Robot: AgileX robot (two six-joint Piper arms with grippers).
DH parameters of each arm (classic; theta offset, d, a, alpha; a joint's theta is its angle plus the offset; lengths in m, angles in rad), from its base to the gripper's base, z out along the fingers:
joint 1: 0 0.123 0 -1.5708
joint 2: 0.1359 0 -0.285 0
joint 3: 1.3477 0 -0.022 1.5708
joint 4: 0 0.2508 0 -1.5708
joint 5: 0 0 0.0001 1.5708
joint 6: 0 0.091 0 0
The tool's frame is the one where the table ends.
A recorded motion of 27 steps. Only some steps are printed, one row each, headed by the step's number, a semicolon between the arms.
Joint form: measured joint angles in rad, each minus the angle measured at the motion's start. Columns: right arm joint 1, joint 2, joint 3, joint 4, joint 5, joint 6; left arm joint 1, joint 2, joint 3, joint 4, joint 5, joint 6.
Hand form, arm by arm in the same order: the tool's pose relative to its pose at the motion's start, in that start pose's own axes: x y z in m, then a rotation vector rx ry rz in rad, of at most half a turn. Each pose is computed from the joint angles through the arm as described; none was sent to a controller.
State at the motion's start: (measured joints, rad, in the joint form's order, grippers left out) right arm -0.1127 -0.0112 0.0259 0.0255 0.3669 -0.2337; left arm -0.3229 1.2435 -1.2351 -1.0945 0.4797 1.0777
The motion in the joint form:
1: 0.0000 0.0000 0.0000 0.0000 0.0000 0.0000; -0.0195 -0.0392 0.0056 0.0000 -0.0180 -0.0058
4: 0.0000 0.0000 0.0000 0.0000 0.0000 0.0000; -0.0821 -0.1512 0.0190 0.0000 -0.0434 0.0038
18: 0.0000 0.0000 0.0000 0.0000 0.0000 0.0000; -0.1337 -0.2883 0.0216 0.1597 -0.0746 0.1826
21: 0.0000 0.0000 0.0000 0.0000 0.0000 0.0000; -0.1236 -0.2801 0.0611 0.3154 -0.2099 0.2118
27: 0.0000 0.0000 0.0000 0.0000 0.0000 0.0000; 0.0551 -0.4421 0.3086 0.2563 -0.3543 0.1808
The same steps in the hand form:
1: 0.0000 0.0000 0.0000 0.0000 0.0000 0.0000; -0.0078 -0.0088 -0.0107 0.0026 -0.0388 0.0101
4: 0.0000 0.0000 0.0000 0.0000 0.0000 0.0000; -0.0269 -0.0359 -0.0438 0.0400 -0.1419 0.0616
18: 0.0000 0.0000 0.0000 0.0000 0.0000 0.0000; -0.0441 -0.0565 -0.0906 -0.0124 -0.2362 0.4261
21: 0.0000 0.0000 0.0000 0.0000 0.0000 0.0000; -0.0364 -0.0402 -0.0838 -0.1752 -0.2085 0.5730
27: 0.0000 0.0000 0.0000 0.0000 0.0000 0.0000; 0.0103 -0.0126 -0.1193 -0.4390 -0.1835 0.4552

